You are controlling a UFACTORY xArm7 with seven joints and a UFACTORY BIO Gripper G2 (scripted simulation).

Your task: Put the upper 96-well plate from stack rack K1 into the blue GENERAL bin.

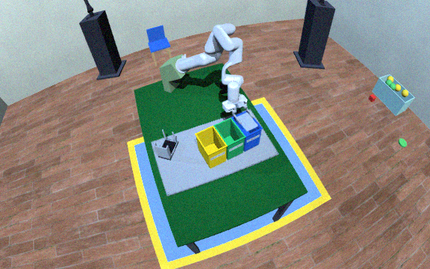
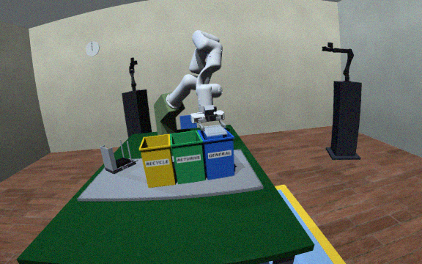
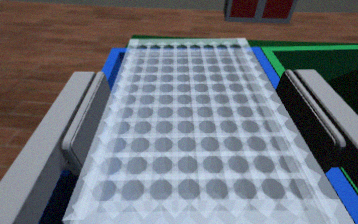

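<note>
Right now the blue general bin is 110 mm below my hand, 20 mm ahead of it and 10 mm to the left of it. The rest, counted from my hand: green returns bin (110 mm to the right, 110 mm below, 80 mm ahead); clear 96-well plate (20 mm ahead, 10 mm to the left, 10 mm below); yellow recycle bin (220 mm to the right, 140 mm ahead, 110 mm below).
</note>
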